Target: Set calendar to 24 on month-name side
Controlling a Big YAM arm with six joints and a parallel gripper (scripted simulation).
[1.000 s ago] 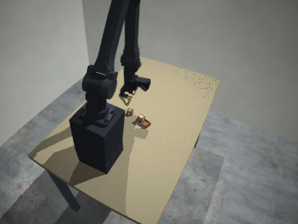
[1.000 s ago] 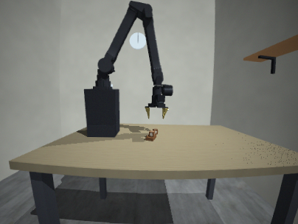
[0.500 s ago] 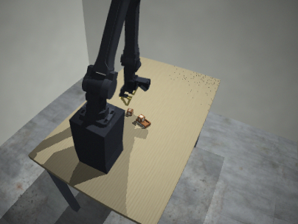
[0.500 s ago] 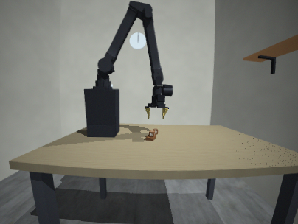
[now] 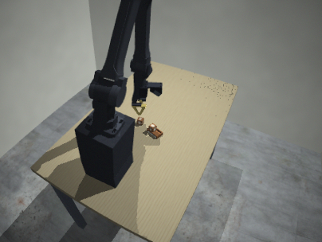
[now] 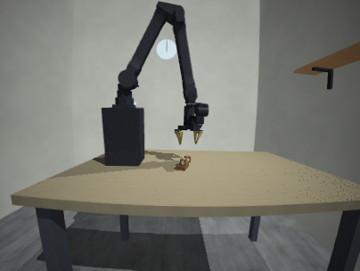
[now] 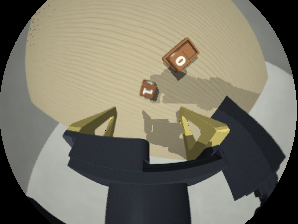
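Right now the brown digit cube is 90 mm below my hand. The rest, counted from my hand: brown tray (40 mm behind, 100 mm to the right, 100 mm below).
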